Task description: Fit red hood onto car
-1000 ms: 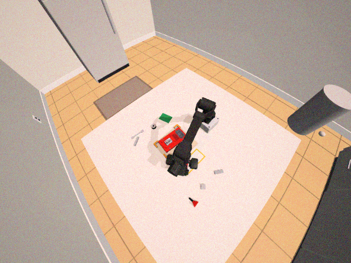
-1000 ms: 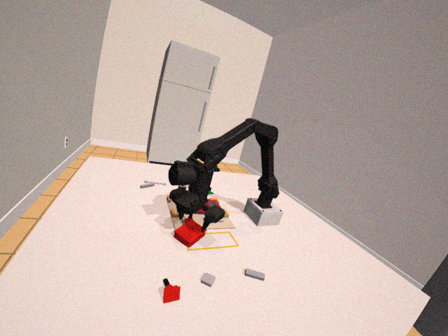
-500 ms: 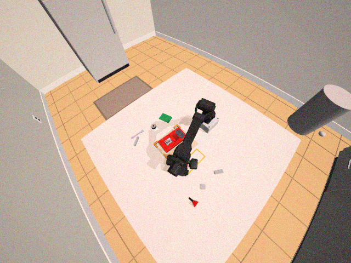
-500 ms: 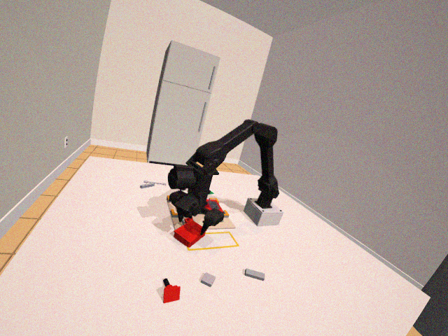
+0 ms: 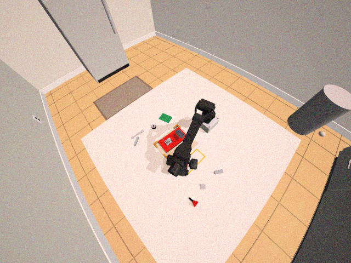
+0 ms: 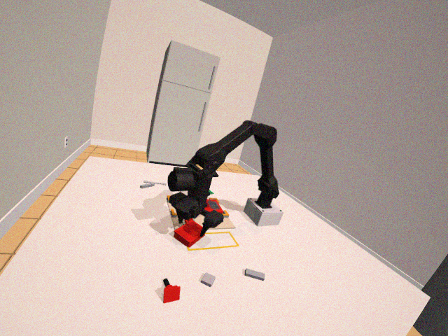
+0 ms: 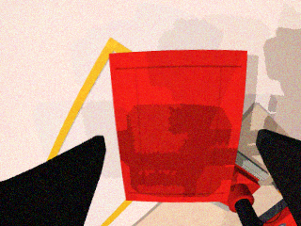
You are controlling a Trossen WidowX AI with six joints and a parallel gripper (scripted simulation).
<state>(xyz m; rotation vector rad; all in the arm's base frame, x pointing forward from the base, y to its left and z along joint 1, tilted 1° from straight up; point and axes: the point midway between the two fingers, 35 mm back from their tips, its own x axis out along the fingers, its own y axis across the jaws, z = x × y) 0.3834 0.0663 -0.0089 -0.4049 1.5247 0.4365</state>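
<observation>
Right now my gripper tip is 10 mm above the red hood. The rest, counted from my gripper tip: wrench: 30 mm ahead, 440 mm to the right, 30 mm below; green card: 230 mm behind, 370 mm to the right, 30 mm below; black ring: 100 mm behind, 380 mm to the right, 20 mm below.
</observation>
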